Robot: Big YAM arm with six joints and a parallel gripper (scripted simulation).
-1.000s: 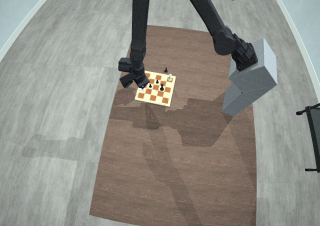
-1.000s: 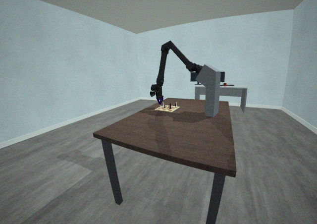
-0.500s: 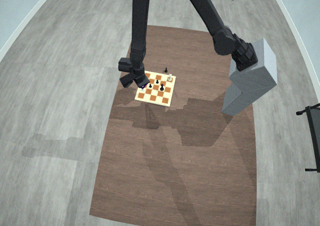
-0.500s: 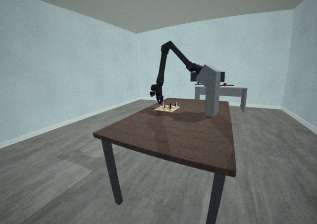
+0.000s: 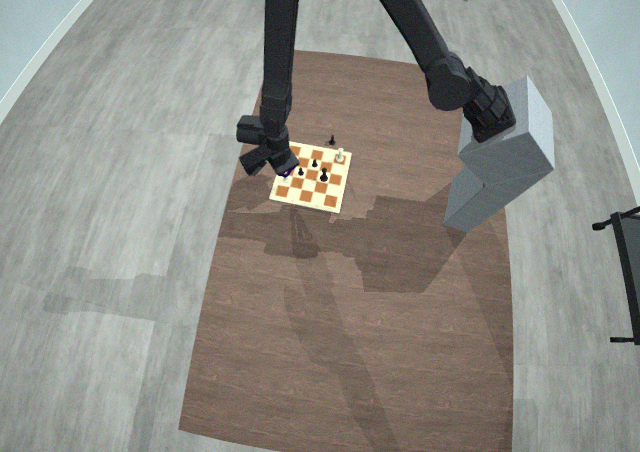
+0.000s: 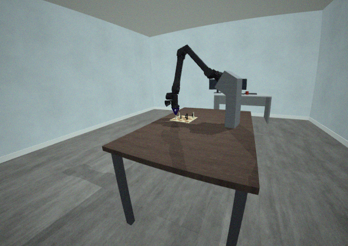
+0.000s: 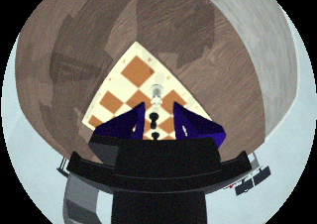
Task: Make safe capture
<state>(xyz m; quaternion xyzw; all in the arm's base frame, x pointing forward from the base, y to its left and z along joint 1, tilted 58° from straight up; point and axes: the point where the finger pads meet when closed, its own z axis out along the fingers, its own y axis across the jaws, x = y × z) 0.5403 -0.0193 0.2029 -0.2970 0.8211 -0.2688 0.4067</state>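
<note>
My hand is 9 cm past the chessboard, 6 cm above it and 1 cm to the left of it.
</note>
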